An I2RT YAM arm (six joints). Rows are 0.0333 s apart.
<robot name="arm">
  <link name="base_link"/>
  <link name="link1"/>
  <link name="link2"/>
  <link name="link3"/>
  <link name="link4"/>
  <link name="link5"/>
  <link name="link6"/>
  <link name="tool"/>
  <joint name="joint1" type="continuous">
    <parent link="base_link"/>
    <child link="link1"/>
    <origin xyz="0 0 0.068"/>
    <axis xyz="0 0 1"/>
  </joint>
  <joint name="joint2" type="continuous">
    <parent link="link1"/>
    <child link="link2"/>
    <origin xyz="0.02 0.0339 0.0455"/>
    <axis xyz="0 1 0"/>
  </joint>
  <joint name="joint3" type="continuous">
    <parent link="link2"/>
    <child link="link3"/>
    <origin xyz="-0.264 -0.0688 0"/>
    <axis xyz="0 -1 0"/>
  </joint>
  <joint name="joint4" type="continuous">
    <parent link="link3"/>
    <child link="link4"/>
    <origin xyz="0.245 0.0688 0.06"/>
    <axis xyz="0 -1 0"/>
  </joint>
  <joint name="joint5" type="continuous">
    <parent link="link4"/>
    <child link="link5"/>
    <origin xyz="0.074 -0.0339 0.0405"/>
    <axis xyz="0 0 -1"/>
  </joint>
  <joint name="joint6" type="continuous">
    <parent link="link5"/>
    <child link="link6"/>
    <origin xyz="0.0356 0 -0.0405"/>
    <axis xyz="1 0 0"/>
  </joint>
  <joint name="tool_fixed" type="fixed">
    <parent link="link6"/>
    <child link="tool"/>
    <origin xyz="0 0 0" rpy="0 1.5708 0"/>
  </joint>
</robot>
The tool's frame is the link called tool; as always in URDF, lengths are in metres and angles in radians. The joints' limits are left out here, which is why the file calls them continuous.
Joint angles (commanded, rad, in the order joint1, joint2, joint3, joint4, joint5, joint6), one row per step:
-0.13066, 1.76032, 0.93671, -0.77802, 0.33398, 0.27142
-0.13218, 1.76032, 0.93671, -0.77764, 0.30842, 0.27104
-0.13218, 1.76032, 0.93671, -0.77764, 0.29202, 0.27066
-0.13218, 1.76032, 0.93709, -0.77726, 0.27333, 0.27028
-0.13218, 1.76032, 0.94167, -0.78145, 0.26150, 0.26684
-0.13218, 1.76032, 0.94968, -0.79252, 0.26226, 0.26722
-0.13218, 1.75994, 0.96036, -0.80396, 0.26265, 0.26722
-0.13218, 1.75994, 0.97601, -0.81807, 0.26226, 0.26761
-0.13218, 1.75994, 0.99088, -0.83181, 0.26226, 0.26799
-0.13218, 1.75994, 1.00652, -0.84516, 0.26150, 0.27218
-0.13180, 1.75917, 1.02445, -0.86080, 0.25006, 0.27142
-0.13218, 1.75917, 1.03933, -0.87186, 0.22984, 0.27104
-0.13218, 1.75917, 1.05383, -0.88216, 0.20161, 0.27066
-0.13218, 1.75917, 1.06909, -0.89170, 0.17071, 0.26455
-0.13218, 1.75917, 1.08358, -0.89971, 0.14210, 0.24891
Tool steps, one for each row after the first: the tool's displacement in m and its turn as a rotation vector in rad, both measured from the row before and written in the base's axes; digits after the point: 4 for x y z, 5 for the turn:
0.0001, 0.0004, -0.0003, 0.02530, -0.00361, -0.00194
0.0001, 0.0006, -0.0002, 0.01628, -0.00205, -0.00014
0.0002, 0.0006, -0.0001, 0.01844, -0.00311, -0.00020
0.0007, 0.0003, 0.0009, 0.01189, -0.00106, 0.00297
0.0008, -0.0001, 0.0017, -0.00037, 0.00304, -0.00034
0.0013, -0.0002, 0.0024, -0.00034, 0.00043, 0.00001
0.0022, -0.0003, 0.0034, 0.00016, -0.00168, -0.00039
0.0020, -0.0003, 0.0032, -0.00017, -0.00122, -0.00037
0.0022, -0.0003, 0.0034, 0.00019, -0.00343, -0.00407
0.0025, 0.0002, 0.0041, 0.01098, -0.00435, 0.00081
0.0022, 0.0003, 0.0031, 0.01956, -0.00636, -0.00047
0.0022, 0.0007, 0.0030, 0.02744, -0.00780, -0.00016
0.0024, 0.0008, 0.0032, 0.03011, -0.00863, 0.00558
0.0024, 0.0007, 0.0031, 0.02794, -0.00779, 0.01523

